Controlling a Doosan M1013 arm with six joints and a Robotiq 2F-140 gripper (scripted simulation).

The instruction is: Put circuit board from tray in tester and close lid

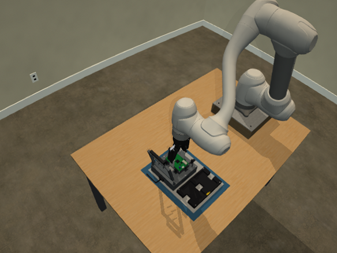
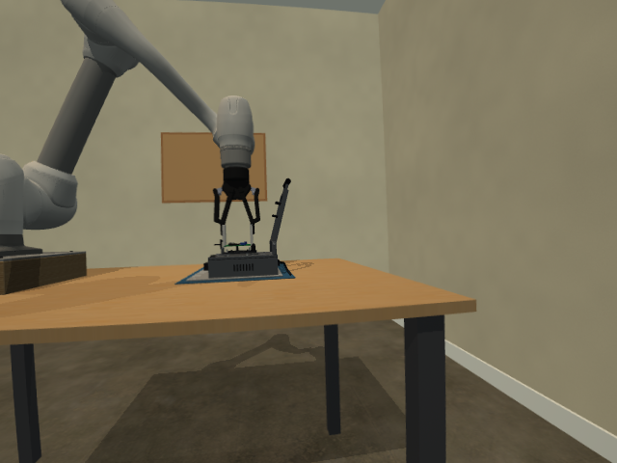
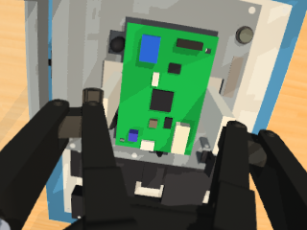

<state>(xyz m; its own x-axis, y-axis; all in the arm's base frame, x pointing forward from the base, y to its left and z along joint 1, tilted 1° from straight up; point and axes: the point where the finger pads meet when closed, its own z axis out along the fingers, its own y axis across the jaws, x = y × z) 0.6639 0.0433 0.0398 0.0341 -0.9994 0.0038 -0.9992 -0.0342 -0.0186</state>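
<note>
My hand is 20 mm above the green circuit board. From my hand the other things lie so: tester (40 mm to the left, 30 mm ahead); then latch hook (60 mm to the left, 60 mm behind, 20 mm below); then tester lid (120 mm ahead, 70 mm above).
</note>
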